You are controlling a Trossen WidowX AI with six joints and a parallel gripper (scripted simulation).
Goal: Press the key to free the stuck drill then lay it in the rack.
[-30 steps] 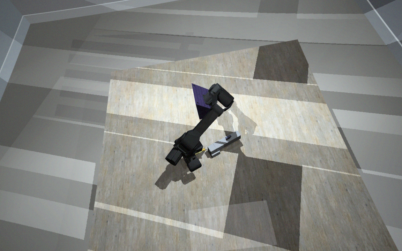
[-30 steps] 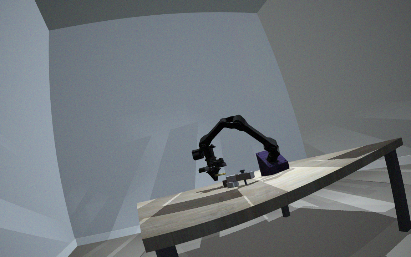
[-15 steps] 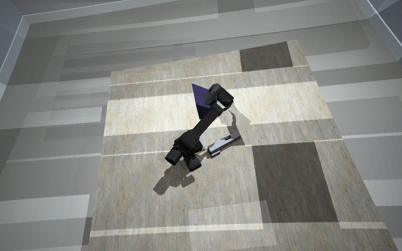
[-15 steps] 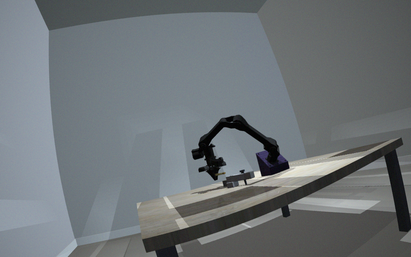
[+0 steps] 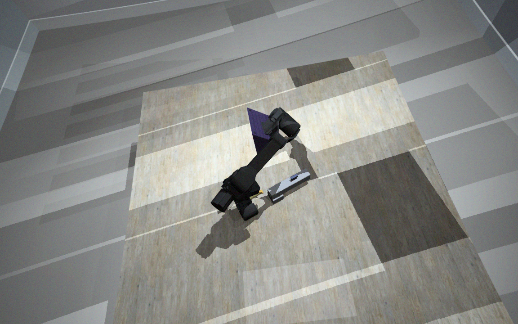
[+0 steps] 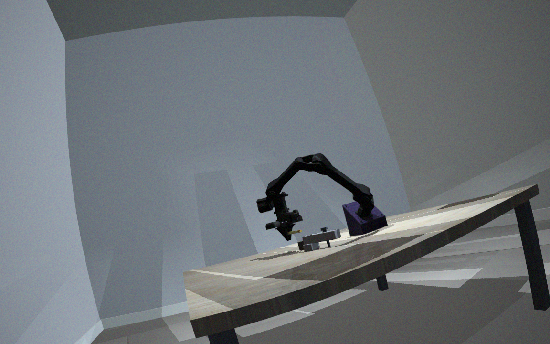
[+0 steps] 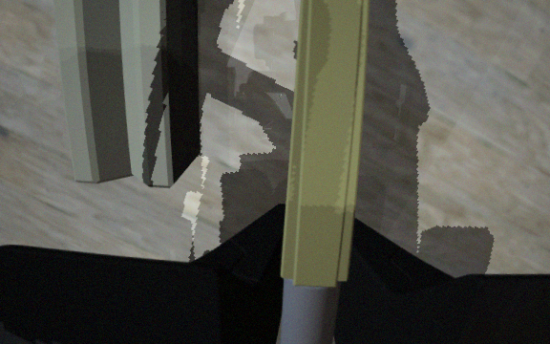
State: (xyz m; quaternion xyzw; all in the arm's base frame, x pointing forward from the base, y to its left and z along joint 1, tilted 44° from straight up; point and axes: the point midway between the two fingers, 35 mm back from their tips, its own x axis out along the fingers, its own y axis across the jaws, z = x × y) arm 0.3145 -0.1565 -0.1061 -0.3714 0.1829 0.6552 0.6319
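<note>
My gripper tip is now 40 mm to the right of the drill, 30 mm below it and 10 mm past it. Also, from my gripper tip: rack: 70 mm behind, 40 mm below, 20 mm to the left; dark key: 230 mm to the left, 50 mm behind, 10 mm below; grey housing block: 200 mm to the left, 40 mm behind, 20 mm below.
</note>
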